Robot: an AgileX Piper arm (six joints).
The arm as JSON. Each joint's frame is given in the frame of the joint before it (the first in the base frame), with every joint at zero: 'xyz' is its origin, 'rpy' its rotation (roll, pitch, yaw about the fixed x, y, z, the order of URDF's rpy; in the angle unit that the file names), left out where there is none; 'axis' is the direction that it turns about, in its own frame. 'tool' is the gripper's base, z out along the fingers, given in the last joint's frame.
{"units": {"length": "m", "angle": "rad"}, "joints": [
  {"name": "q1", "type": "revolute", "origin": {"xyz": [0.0, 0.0, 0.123], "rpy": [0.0, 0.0, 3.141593]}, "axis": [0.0, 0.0, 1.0]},
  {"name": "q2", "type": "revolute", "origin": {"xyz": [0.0, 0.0, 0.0], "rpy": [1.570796, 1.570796, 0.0]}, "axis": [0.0, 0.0, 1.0]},
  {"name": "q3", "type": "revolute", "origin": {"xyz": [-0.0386, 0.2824, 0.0], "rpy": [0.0, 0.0, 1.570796]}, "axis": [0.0, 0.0, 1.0]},
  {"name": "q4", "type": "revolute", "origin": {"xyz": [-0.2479, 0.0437, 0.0], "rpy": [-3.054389, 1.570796, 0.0]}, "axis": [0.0, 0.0, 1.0]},
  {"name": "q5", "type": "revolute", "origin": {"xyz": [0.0, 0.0, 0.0], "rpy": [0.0, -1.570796, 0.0]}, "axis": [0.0, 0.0, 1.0]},
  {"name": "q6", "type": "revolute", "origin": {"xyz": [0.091, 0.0, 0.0], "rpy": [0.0, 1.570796, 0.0]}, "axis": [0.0, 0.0, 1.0]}
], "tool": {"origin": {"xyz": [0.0, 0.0, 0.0], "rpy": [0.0, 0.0, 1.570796]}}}
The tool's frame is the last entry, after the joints.
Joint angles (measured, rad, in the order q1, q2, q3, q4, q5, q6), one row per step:
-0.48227, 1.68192, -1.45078, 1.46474, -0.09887, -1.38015
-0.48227, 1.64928, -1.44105, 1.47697, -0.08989, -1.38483
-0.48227, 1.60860, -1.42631, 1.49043, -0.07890, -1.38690
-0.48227, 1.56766, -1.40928, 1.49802, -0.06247, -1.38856
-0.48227, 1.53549, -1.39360, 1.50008, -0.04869, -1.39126
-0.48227, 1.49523, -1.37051, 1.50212, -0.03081, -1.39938
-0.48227, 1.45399, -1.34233, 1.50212, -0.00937, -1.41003
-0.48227, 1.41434, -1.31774, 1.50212, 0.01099, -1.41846
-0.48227, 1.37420, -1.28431, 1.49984, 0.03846, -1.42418
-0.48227, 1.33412, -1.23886, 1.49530, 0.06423, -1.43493
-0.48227, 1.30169, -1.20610, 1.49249, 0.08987, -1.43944
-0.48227, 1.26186, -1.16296, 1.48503, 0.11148, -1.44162
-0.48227, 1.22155, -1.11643, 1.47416, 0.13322, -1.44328
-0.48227, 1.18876, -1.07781, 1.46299, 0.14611, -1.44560
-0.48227, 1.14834, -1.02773, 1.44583, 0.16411, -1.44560
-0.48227, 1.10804, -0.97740, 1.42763, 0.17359, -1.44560
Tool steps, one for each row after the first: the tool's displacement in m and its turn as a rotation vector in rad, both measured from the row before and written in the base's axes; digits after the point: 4 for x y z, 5 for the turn. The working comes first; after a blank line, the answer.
Tool pose at each row, in the base's axes (x y z in m, rotation vector in rad; the steps are taken from these numbers as rounded here):
0.3598, -0.1984, 0.3731, 0.55054, 1.62758, -0.37977
0.3526, -0.1938, 0.3828, 0.54486, 1.60644, -0.36822
0.3434, -0.1878, 0.3937, 0.53958, 1.58171, -0.35238
0.3341, -0.1813, 0.4035, 0.52610, 1.56168, -0.33613
0.3266, -0.1760, 0.4101, 0.51111, 1.54973, -0.32672
0.3172, -0.1692, 0.4168, 0.48867, 1.53971, -0.31848
0.3076, -0.1620, 0.4216, 0.46114, 1.53553, -0.31084
0.2982, -0.1550, 0.4266, 0.43538, 1.52825, -0.30290
0.2891, -0.1474, 0.4283, 0.40688, 1.53034, -0.28823
0.2800, -0.1400, 0.4253, 0.37751, 1.54512, -0.27893
0.2728, -0.1336, 0.4239, 0.35277, 1.55280, -0.26417
0.2637, -0.1266, 0.4209, 0.33025, 1.56320, -0.25380
0.2545, -0.1196, 0.4162, 0.30638, 1.57729, -0.24483
0.2468, -0.1144, 0.4119, 0.28830, 1.58942, -0.24358
0.2376, -0.1077, 0.4051, 0.26485, 1.60777, -0.23994
0.2282, -0.1019, 0.3978, 0.24701, 1.62514, -0.24364

-0.0072, 0.0046, 0.0097, -0.00231, -0.02315, 0.00781
-0.0092, 0.0060, 0.0109, -0.00043, -0.02778, 0.00964
-0.0093, 0.0065, 0.0098, -0.00400, -0.02334, 0.01583
-0.0075, 0.0053, 0.0066, -0.00692, -0.01371, 0.01375
-0.0094, 0.0068, 0.0067, -0.01188, -0.01138, 0.01807
-0.0096, 0.0072, 0.0048, -0.01412, -0.00545, 0.02169
-0.0094, 0.0070, 0.0050, -0.01351, -0.00836, 0.02045
-0.0091, 0.0076, 0.0017, -0.00922, -0.00075, 0.02746
-0.0091, 0.0074, -0.0030, -0.01030, 0.01296, 0.02583
-0.0072, 0.0064, -0.0014, -0.00538, 0.00503, 0.02565
-0.0091, 0.0070, -0.0030, -0.00609, 0.00867, 0.02166
-0.0092, 0.0070, -0.0047, -0.00710, 0.01273, 0.02185
-0.0077, 0.0052, -0.0043, -0.00852, 0.01217, 0.01314
-0.0092, 0.0067, -0.0068, -0.00930, 0.01813, 0.01836
-0.0094, 0.0058, -0.0073, -0.01054, 0.01828, 0.01009

